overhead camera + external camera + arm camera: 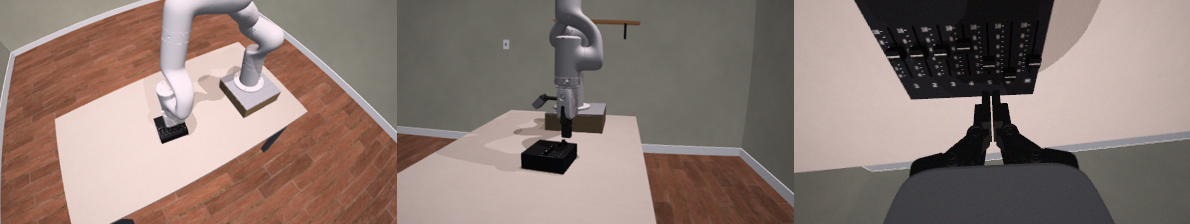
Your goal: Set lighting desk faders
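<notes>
Right now the channel 5 cap is 50 mm below my hand and 30 mm to the right of it. The rest, counted from my hand: channel 6 cap: 50 mm below, 20 mm behind, 10 mm to the right; then channel 4 cap: 50 mm below, 40 mm to the right, 20 mm ahead.
</notes>
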